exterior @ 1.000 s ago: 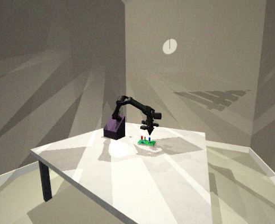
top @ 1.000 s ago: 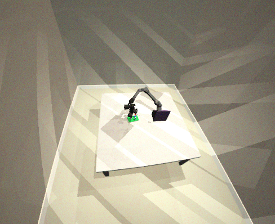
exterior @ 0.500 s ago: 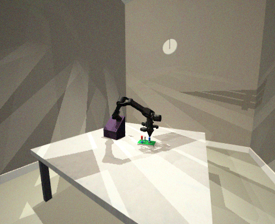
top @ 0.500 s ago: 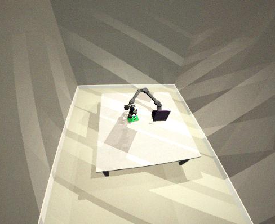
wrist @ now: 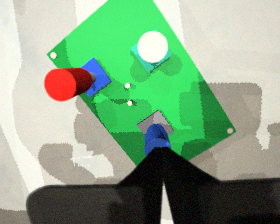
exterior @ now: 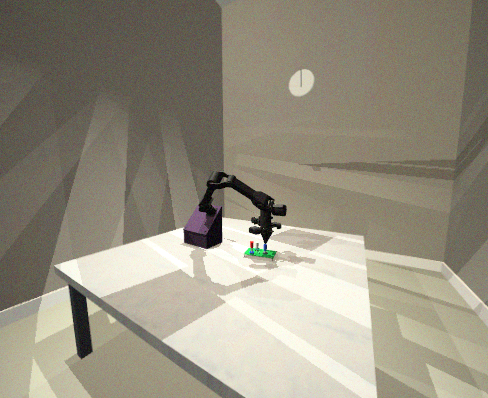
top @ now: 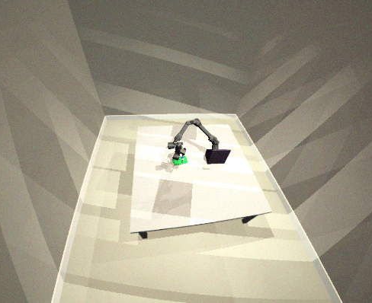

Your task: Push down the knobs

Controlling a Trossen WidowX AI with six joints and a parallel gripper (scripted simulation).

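Right now my gripper tip is 20 mm above the blue knob. From my gripper tip the other things lie so: beige knob: 60 mm behind, 30 mm below, 20 mm to the left.
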